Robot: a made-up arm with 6 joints.
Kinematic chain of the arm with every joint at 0, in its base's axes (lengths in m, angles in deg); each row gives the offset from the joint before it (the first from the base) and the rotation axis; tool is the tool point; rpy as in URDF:
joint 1: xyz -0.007 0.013 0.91 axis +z
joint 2: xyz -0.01 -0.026 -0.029 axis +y
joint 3: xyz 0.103 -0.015 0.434 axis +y
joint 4: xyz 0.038 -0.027 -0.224 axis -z
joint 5: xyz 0.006 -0.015 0 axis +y
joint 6: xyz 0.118 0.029 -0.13 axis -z
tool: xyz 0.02 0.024 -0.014 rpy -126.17 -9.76 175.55
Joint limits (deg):
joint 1: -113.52..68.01
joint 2: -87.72..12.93
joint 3: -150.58..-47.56
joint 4: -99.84..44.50
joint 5: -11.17..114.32
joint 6: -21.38..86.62
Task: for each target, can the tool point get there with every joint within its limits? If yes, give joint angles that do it. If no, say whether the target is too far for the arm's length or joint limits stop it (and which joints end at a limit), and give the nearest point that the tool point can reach.
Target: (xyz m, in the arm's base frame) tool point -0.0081 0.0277 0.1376
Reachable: no: joint limits stop it (at a limit: joint 1, joint 2, joint 3) | nearest point 0.1489 0.2559 0.9254 | short by 0.835 m
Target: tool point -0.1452 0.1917 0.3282
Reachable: no: joint limits stop it (at a limit: joint 1, joint 2, joint 3) | nearest point 0.1094 0.2831 0.9316 | short by 0.661 m
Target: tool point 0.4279 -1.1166 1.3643
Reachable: no: too far | nearest point 0.2186 -0.5729 1.3167 | short by 0.584 m
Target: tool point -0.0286 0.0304 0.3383
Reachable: no: joint limits stop it (at a limit: joint 1, joint 2, joint 3) | nearest point 0.1358 0.2444 0.9322 | short by 0.652 m
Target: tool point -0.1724 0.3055 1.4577
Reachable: yes | joints -82.29 -78.90 -91.88 -53.75 73.80 20.92
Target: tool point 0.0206 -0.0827 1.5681
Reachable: yes | joints -10.20 -39.67 -113.38 -26.14 86.01 -3.37
